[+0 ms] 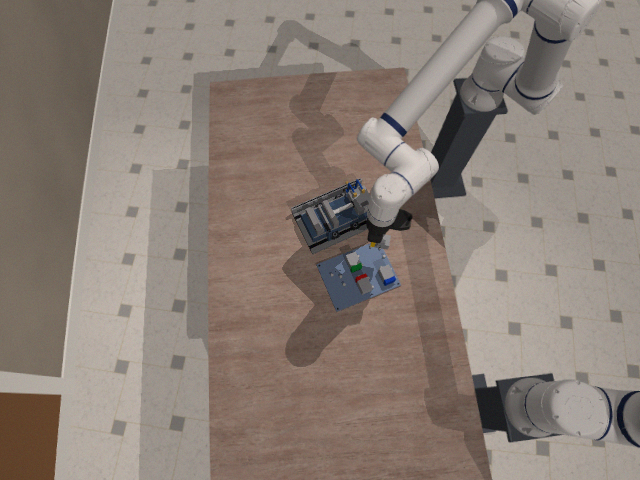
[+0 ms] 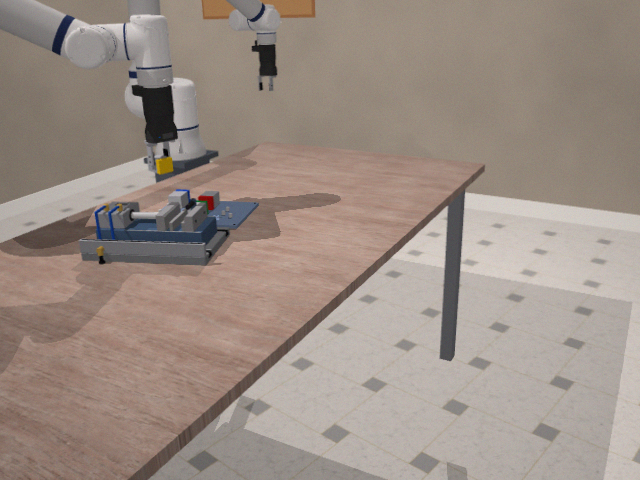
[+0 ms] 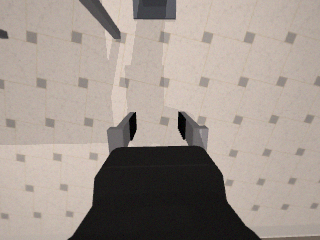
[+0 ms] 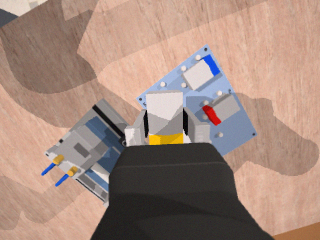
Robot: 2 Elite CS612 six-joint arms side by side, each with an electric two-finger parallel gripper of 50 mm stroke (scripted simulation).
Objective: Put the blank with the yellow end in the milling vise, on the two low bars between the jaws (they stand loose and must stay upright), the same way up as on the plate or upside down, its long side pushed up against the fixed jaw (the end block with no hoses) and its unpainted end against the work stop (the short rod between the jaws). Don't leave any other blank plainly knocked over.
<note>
In view: the left gripper (image 3: 157, 120), the right gripper (image 2: 160, 163), a red-ended blank (image 4: 224, 106), a blue-ended blank (image 4: 203, 70), a yellow-ended blank (image 4: 164, 108) and a hosed end block (image 4: 83, 135).
The right gripper is seen too in image 4 (image 4: 164, 116). Image 3 does not show the red-ended blank: it is out of frame. Image 3 does not show the blue-ended blank: it is out of frame.
</note>
